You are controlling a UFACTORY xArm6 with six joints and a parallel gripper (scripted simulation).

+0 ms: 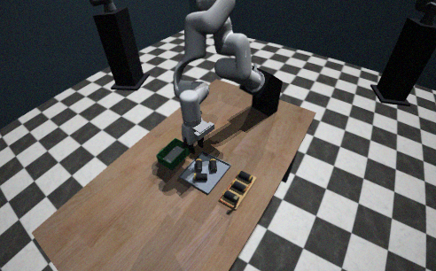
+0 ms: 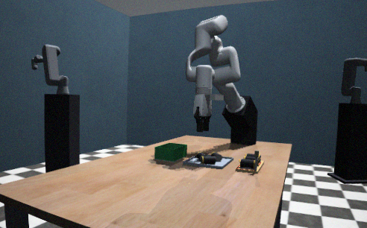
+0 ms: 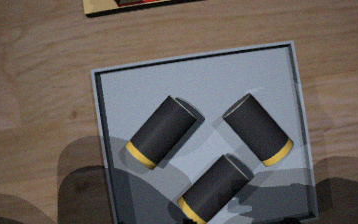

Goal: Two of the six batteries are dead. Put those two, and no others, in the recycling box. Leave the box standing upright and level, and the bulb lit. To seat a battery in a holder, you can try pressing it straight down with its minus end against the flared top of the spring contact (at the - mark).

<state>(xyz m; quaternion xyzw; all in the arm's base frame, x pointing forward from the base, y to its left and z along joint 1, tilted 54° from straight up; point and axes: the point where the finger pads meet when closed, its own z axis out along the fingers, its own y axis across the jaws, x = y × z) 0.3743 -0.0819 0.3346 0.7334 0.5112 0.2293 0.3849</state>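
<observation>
My gripper is now 150 mm above the grey tray, 40 mm to the right of it and 20 mm short of it. The rest, counted from my hand: green recycling box: 150 mm to the right, 140 mm below, 50 mm behind.
</observation>
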